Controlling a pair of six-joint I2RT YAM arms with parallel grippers.
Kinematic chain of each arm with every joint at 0, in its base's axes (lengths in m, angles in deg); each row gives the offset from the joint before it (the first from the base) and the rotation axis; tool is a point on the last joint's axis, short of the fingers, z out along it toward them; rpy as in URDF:
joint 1: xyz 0 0 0.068 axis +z
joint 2: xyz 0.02 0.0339 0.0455 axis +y
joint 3: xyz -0.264 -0.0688 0 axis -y
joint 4: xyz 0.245 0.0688 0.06 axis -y
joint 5: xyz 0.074 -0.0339 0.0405 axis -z
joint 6: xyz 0.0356 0 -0.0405 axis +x
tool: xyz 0 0 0 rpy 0 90 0
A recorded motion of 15 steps. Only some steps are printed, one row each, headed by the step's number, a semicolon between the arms.
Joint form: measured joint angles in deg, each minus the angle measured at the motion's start. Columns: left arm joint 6, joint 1, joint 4, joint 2, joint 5, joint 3; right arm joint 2, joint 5, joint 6, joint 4, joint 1, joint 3.
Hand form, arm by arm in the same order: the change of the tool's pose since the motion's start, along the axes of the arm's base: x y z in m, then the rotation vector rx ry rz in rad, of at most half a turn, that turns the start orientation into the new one. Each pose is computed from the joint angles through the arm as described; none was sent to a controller.
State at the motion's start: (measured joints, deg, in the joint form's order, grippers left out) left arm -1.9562 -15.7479 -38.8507 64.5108 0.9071 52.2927; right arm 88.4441 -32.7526 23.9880 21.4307 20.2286 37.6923
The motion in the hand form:
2: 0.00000 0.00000 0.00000 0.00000 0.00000 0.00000; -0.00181 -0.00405 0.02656 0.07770 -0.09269 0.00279
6: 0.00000 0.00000 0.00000 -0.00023 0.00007 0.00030; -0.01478 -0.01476 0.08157 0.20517 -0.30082 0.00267
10: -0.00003 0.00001 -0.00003 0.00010 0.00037 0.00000; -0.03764 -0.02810 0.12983 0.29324 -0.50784 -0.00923
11: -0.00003 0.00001 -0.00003 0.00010 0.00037 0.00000; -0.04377 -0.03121 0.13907 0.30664 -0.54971 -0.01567
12: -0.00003 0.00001 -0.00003 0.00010 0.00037 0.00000; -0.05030 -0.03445 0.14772 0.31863 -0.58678 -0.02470
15: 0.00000 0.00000 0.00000 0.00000 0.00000 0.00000; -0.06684 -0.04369 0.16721 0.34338 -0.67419 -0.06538
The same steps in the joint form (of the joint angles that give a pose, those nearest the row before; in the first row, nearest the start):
2: 0.00 0.00 0.00 0.00 0.00 0.00; -4.17 -1.88 2.10 3.52 -0.79 -0.02
6: -0.02 0.00 0.00 0.00 0.00 0.00; -13.27 -3.80 5.44 10.01 -2.14 -0.02
10: 0.00 0.00 -0.02 0.00 0.00 0.00; -22.21 -3.91 7.26 14.93 -3.39 -0.02
11: 0.00 0.00 -0.02 0.00 0.00 0.00; -24.20 -3.63 7.41 15.52 -3.63 -0.02
12: 0.00 0.00 -0.02 0.00 0.00 0.00; -26.25 -3.21 7.58 15.76 -3.87 -0.02
15: 0.00 0.00 0.00 0.00 0.00 0.00; -31.30 -1.38 7.91 15.93 -4.70 -0.02

